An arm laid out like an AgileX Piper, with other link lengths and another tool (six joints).
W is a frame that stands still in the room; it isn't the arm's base.
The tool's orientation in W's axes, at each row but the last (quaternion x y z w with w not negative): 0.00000, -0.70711, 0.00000, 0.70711; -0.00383, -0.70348, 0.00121, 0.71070; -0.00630, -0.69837, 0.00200, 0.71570; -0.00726, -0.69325, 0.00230, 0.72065
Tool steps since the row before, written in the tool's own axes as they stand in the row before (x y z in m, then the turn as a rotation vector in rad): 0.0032, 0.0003, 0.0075, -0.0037, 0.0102, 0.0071; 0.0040, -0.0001, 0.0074, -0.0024, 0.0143, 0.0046; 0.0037, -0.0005, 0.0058, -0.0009, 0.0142, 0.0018; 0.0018, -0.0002, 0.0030, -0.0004, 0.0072, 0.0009
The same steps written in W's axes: -0.0075, 0.0003, 0.0032, -0.0071, 0.0102, -0.0037; -0.0074, 0.0000, 0.0041, -0.0046, 0.0143, -0.0025; -0.0057, -0.0004, 0.0038, -0.0017, 0.0142, -0.0010; -0.0029, -0.0002, 0.0019, -0.0009, 0.0072, -0.0005
